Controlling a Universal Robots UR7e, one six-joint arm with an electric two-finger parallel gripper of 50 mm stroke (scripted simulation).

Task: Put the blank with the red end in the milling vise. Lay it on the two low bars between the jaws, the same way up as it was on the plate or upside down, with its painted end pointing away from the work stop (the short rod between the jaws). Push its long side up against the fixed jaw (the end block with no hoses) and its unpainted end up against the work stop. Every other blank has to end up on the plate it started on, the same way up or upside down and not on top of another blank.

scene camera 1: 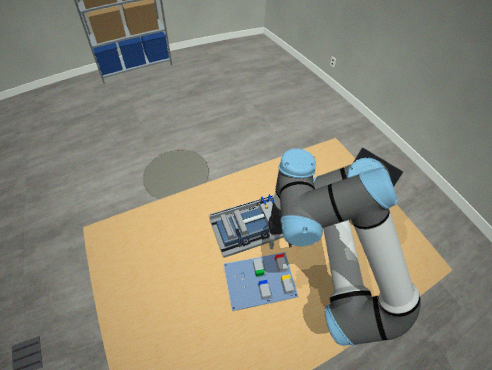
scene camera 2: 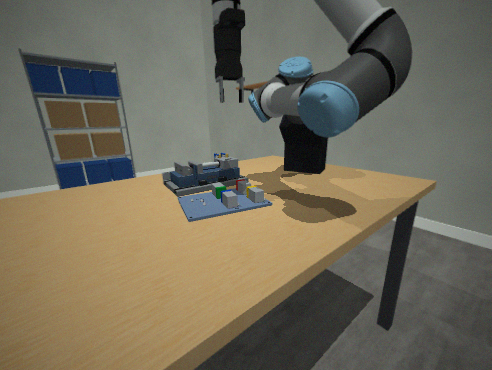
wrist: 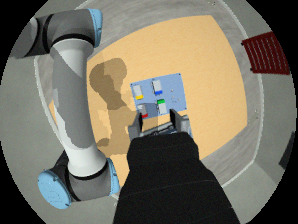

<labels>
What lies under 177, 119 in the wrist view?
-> The gripper.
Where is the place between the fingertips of the gripper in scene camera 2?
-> At 231, 102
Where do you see a plate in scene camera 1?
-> At 241, 298
</labels>
